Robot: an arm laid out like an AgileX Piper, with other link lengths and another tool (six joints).
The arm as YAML. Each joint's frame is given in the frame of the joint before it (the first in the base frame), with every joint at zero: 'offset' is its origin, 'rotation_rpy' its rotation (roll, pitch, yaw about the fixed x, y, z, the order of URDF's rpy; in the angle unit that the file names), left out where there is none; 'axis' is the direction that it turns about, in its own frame. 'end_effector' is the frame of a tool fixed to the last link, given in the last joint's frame.
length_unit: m
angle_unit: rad
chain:
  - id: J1
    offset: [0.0, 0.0, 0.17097]
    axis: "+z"
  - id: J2
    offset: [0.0, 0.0, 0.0]
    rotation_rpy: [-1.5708, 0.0, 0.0]
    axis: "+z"
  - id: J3
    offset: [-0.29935, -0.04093, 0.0]
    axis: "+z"
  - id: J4
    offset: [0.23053, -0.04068, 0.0]
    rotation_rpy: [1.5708, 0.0, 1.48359]
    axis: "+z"
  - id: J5
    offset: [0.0, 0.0, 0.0]
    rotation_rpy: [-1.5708, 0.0, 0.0]
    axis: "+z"
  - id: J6
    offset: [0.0, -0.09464, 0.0]
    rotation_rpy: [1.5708, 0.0, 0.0]
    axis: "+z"
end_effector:
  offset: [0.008, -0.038, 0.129]
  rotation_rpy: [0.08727, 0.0, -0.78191]
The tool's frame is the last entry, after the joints.
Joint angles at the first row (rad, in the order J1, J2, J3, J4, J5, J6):
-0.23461 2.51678 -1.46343 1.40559 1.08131 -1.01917
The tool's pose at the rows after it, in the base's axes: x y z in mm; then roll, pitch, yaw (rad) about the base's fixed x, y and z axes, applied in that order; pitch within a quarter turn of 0, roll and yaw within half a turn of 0:
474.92 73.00 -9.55 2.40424 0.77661 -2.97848
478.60 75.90 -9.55 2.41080 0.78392 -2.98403
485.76 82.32 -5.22 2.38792 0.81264 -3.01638
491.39 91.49 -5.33 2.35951 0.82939 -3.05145
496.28 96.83 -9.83 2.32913 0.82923 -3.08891
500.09 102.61 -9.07 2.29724 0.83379 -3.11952
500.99 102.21 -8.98 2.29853 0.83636 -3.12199
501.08 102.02 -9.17 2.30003 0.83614 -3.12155
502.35 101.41 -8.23 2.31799 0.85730 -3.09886
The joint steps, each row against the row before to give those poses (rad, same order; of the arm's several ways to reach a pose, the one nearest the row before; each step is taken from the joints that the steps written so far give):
0.01647 -0.00002 0.00004 0.00730 -0.02729 -0.00212
0.01009 0.00001 -0.00006 0.01945 -0.01400 -0.00747
0.01183 0.00205 0.00002 0.05102 0.00187 -0.02791
0.01824 0.01219 -0.00229 0.05193 -0.00022 -0.02355
0.01033 0.02450 -0.01678 0.03369 0.00238 -0.00307
0.00939 0.01172 -0.01179 0.02583 0.00924 -0.00002
-0.00001 -0.00001 0.00001 0.00420 -0.00215 -0.00315
-0.00001 0.00001 -0.00002 -0.00002 -0.00122 0.00001
0.00002 -0.00224 -0.00001 0.00001 -0.00073 -0.02399

